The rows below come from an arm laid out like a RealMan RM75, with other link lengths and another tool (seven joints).
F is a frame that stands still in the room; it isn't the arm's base.
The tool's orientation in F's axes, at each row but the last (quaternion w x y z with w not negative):
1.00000 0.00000 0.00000 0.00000
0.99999 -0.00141 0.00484 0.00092
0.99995 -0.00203 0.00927 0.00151
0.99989 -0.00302 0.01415 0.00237
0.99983 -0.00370 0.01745 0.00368
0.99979 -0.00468 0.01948 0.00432
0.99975 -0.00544 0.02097 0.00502
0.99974 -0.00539 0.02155 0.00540
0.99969 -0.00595 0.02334 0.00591
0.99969 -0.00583 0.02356 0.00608
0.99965 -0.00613 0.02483 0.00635
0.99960 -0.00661 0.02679 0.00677
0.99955 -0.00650 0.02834 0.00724
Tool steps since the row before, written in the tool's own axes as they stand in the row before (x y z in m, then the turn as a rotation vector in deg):
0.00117 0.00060 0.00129 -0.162 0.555 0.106
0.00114 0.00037 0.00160 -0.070 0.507 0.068
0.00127 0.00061 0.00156 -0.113 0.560 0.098
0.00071 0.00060 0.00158 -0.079 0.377 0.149
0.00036 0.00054 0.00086 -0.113 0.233 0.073
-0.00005 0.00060 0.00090 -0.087 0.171 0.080
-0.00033 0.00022 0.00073 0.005 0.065 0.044
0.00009 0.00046 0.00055 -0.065 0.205 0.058
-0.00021 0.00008 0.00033 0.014 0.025 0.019
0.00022 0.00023 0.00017 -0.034 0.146 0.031
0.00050 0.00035 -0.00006 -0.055 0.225 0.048
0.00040 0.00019 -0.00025 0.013 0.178 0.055
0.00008 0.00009 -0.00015 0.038 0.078 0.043
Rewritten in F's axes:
0.00117 0.00060 0.00129 -0.162 0.555 0.106
0.00115 0.00038 0.00159 -0.070 0.507 0.067
0.00130 0.00062 0.00153 -0.113 0.560 0.098
0.00075 0.00061 0.00156 -0.077 0.378 0.149
0.00039 0.00055 0.00084 -0.112 0.233 0.075
-0.00002 0.00061 0.00090 -0.085 0.171 0.082
-0.00030 0.00022 0.00074 0.006 0.066 0.043
0.00011 0.00047 0.00054 -0.065 0.205 0.059
-0.00020 0.00008 0.00034 0.015 0.025 0.018
0.00022 0.00023 0.00016 -0.034 0.146 0.031
0.00049 0.00036 -0.00009 -0.055 0.225 0.048
0.00038 0.00019 -0.00027 0.013 0.179 0.052
0.00007 0.00009 -0.00016 0.039 0.079 0.040

